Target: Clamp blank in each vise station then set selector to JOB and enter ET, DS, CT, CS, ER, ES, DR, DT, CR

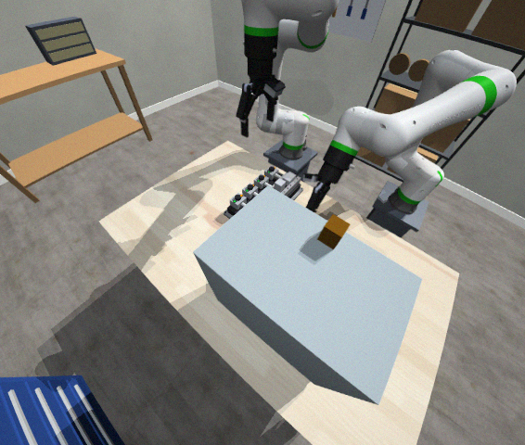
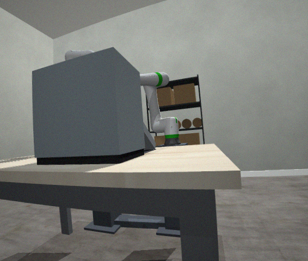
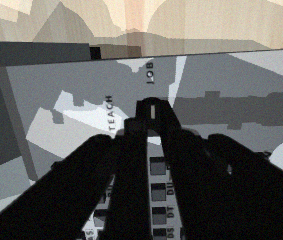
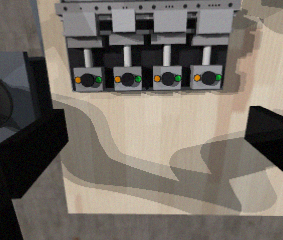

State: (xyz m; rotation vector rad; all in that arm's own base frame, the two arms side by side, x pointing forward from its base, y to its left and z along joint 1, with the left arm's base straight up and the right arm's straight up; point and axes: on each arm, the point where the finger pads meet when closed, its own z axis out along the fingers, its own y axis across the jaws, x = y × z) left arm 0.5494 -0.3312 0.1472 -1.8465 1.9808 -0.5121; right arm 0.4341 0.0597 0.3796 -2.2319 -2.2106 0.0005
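Now: the selector 20 mm below my left hand, 10 mm to the right of it and 10 mm ahead of it. The rest, counted from my left hand: key: 130 mm to the left, 50 mm below, 10 mm behind; then key panel: 110 mm to the left, 70 mm below, 50 mm ahead.
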